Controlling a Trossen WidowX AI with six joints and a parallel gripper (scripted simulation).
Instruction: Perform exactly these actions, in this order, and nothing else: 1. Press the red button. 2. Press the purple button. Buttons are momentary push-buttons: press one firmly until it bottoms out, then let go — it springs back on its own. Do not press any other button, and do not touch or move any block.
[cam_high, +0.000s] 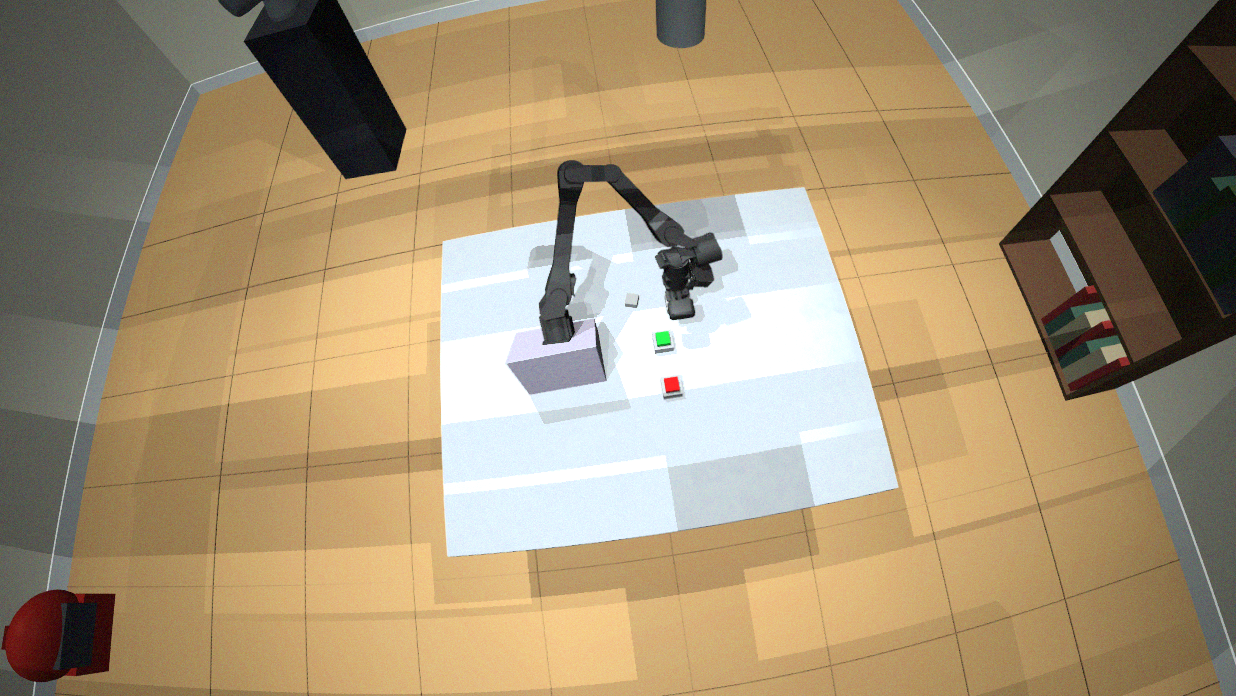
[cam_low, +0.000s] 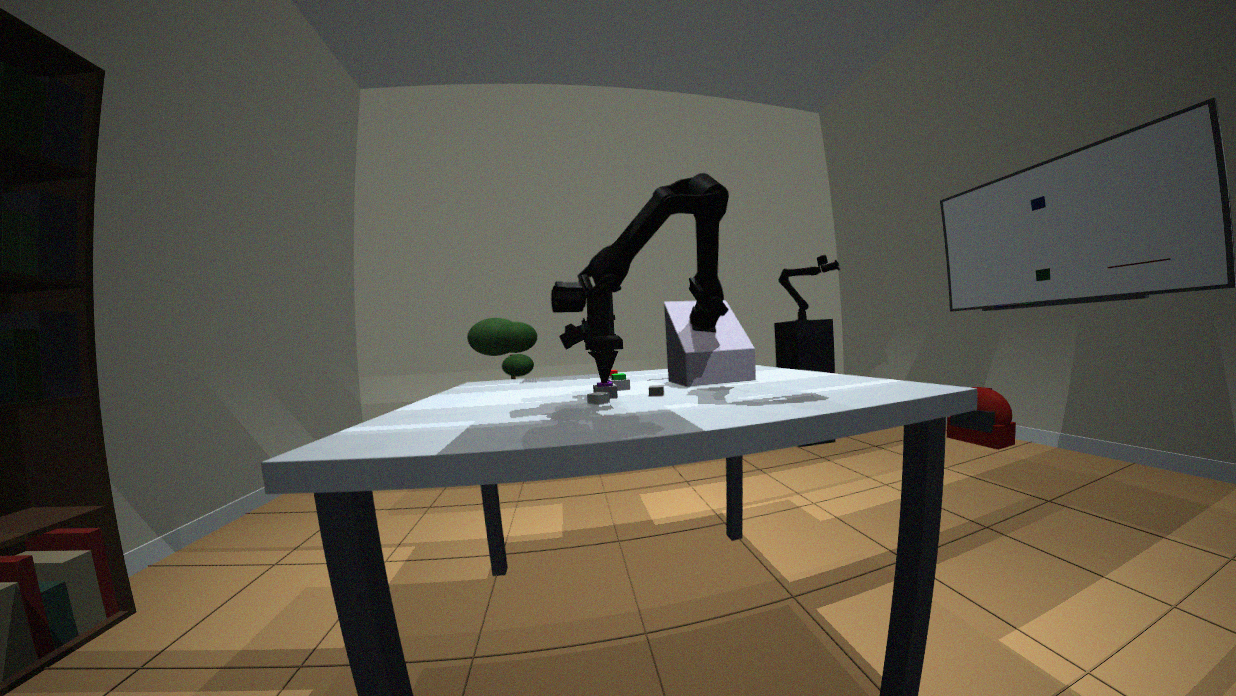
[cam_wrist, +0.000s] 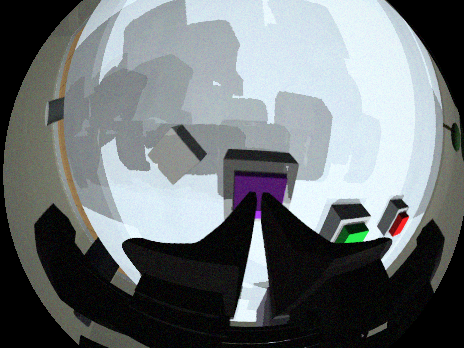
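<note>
Now: gripper tip 10 mm above the purple button. Round my gripper tip: green button: 110 mm to the right, 40 mm behind; then red button: 230 mm to the right, 30 mm behind.
</note>
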